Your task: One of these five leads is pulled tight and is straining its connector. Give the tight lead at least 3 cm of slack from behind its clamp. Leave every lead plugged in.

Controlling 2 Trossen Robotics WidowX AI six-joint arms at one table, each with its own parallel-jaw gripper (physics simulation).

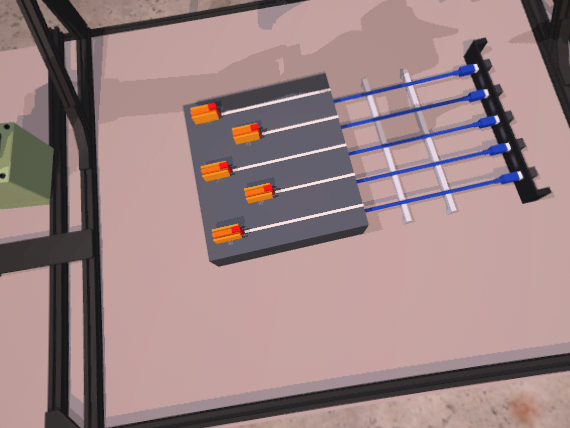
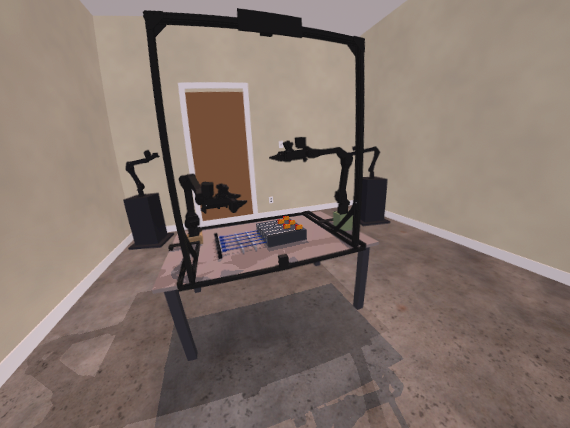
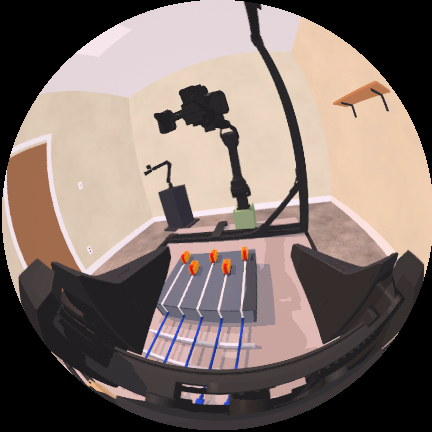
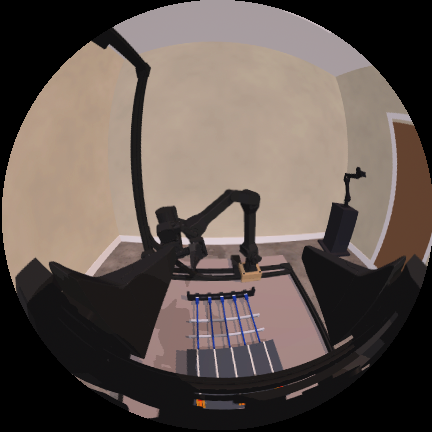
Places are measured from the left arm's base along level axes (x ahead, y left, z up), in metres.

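Where they show: left gripper, between the fingertips: (image 2: 243,198) (image 3: 232,252) (image 4: 174,274); right gripper, between the fingertips: (image 2: 270,157) (image 3: 171,106) (image 4: 242,253); left arm's base, origin of its link: (image 2: 194,234) (image 4: 249,267); right arm's base, origin of its link: (image 2: 342,212) (image 3: 243,206).
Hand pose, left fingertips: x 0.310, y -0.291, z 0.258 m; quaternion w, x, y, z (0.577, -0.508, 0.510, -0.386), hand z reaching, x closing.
Note:
Each offset is from my left fingertips to the centre of the thing. "pt": to the spot under its first point.
Five leads run side by side, blue from the black slotted bar (image 1: 525,192) (image 2: 218,246) (image 4: 203,296), white over the grey block (image 1: 225,200) (image 3: 234,295) (image 4: 226,362). The top lead @(pt dx -0.072, dy +0.031, dz -0.284 m) (image 1: 430,79) and the others look nearly straight; I cannot tell which is tightest. Each ends at an orange connector with a red part, such as the top one @(pt dx +0.326, dy +0.043, dz -0.222 m) (image 1: 205,114). Blue plugs, like the lowest @(pt dx -0.140, dy +0.239, dz -0.280 m) (image 1: 510,177), sit at the bar. My left gripper (image 2: 244,200) (image 3: 232,252) is open and empty, above the leads. My right gripper (image 2: 271,158) is open and empty, high above the block.
Two pale rods, the left one @(pt dx +0.038, dy +0.257, dz -0.290 m) (image 1: 404,212) and the right one @(pt dx -0.038, dy +0.212, dz -0.289 m) (image 1: 441,177), cross the leads between bar and block. A black frame (image 1: 90,300) (image 2: 359,150) edges the table and rises over it. A green arm base (image 1: 25,170) (image 3: 244,217) stands beyond the block.

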